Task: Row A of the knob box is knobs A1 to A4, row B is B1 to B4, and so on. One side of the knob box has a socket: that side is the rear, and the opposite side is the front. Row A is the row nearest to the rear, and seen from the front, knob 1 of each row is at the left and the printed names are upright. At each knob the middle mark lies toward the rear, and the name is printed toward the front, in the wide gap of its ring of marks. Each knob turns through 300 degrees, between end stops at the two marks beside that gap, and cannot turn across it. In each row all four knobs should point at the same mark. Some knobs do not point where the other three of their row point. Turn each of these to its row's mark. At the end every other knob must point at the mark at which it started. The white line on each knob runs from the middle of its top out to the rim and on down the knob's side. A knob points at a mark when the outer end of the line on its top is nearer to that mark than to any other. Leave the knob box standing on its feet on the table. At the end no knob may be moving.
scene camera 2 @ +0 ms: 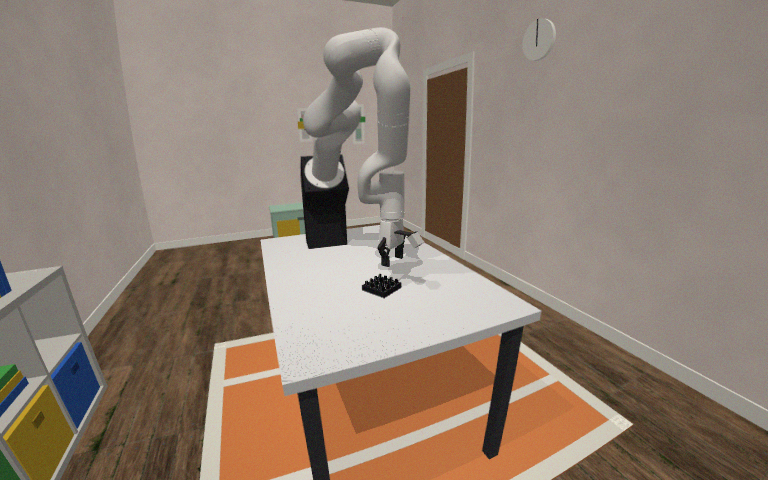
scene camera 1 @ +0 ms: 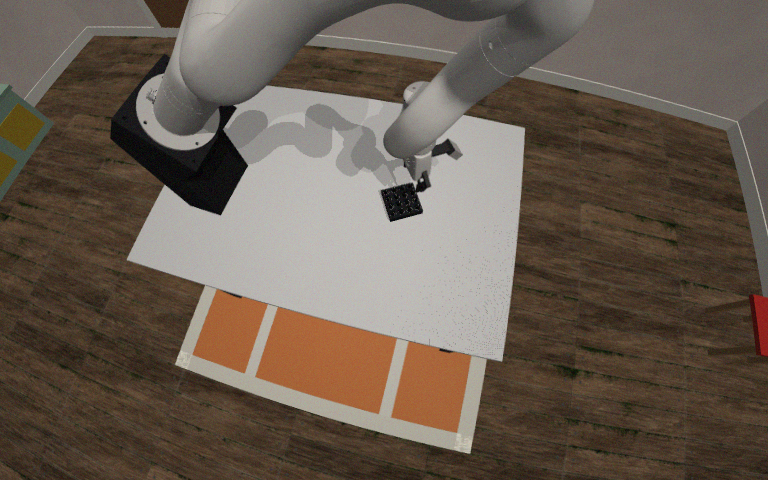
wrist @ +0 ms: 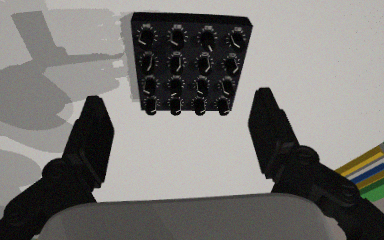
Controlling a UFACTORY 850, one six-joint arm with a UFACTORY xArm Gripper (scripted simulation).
Labels:
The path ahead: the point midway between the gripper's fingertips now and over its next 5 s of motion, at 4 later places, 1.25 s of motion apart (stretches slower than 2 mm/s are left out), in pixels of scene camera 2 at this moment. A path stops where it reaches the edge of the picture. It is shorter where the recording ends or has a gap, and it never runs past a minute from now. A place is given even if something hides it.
My gripper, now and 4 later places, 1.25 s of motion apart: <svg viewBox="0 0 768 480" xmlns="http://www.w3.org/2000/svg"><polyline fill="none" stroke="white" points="392,262 381,259 380,261 380,266 380,273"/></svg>

